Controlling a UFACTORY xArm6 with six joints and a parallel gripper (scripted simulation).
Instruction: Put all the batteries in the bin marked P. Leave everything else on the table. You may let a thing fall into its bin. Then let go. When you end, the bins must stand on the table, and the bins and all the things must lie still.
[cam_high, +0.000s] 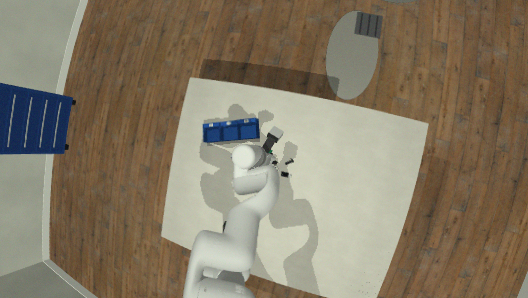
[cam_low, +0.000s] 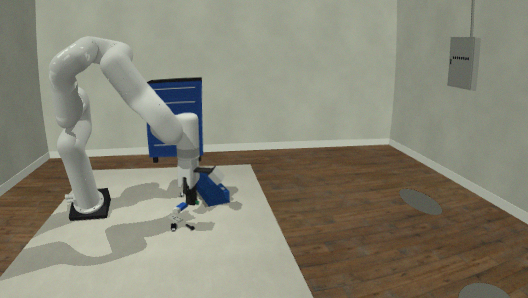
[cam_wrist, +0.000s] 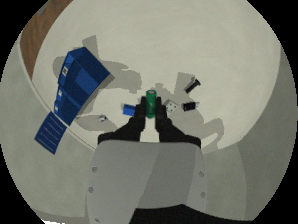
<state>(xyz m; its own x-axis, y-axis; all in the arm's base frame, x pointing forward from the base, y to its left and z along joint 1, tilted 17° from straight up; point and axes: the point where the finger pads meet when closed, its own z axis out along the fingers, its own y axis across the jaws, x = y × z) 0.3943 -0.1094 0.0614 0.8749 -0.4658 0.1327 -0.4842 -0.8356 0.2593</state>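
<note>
My hand is 18 cm to the right of the blue bin, 10 cm short of it and 5 cm above it. Also, from my hand: green battery (2 cm below); then white piece (6 cm below, 6 cm behind, 1 cm to the right); then blue-and-white cylinder (6 cm below, 5 cm to the left, 4 cm behind).
</note>
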